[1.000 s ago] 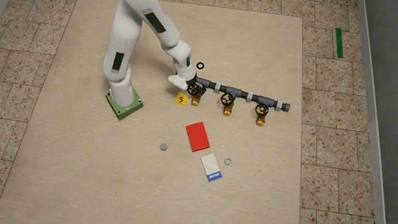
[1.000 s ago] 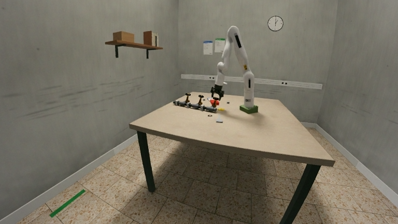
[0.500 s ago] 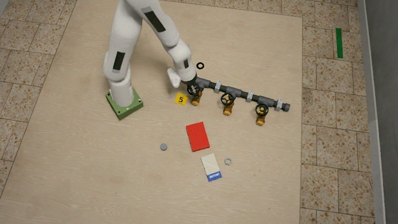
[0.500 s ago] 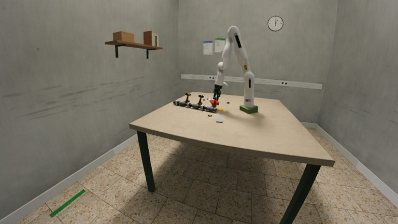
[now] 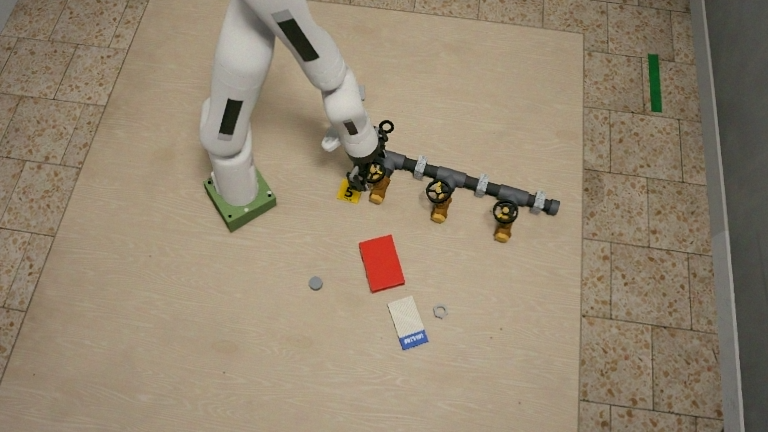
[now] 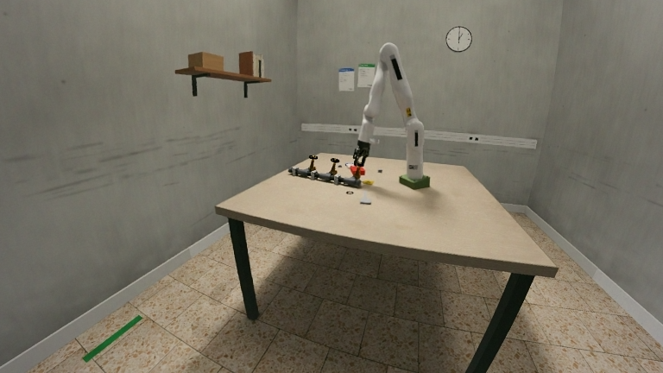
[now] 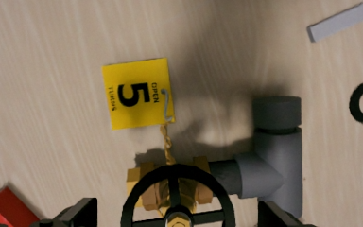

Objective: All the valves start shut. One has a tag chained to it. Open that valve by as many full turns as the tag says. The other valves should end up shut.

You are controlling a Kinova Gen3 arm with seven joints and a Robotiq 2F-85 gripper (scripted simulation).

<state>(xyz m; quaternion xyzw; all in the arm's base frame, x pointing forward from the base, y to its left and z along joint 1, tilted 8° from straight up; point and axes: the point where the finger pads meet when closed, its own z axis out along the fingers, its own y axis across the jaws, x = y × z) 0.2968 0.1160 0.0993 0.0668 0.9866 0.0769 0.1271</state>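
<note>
The yellow tag lies 11 cm below my hand, 6 cm behind it and 1 cm to the right of it. Round my hand: blue card: 29 cm to the right, 18 cm ahead, 10 cm below; red block: 18 cm to the right, 10 cm below, 8 cm ahead; grey disc: 27 cm to the right, 10 cm below, 5 cm behind.
</note>
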